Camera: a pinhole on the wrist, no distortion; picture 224 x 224 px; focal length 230.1 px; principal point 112.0 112.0 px. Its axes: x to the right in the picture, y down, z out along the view. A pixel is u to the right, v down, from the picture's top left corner.
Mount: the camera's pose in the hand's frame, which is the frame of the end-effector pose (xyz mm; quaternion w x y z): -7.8 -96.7 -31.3 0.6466 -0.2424 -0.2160 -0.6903
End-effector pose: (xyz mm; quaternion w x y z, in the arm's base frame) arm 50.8 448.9 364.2 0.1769 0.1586 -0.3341 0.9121
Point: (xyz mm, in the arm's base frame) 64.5 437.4 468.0
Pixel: 184 171
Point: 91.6 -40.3 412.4
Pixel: 84 50
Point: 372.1 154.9 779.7
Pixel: outside the picture
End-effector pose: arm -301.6 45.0 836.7 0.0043 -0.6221 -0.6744 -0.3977
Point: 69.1 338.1 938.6
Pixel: 37 194
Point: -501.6 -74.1 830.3
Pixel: behind the camera
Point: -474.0 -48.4 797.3
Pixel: behind the camera
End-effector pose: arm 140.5 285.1 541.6 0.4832 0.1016 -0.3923 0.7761
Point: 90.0 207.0 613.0
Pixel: 105 123
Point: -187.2 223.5 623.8
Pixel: 19 204
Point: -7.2 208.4 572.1
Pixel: 27 140
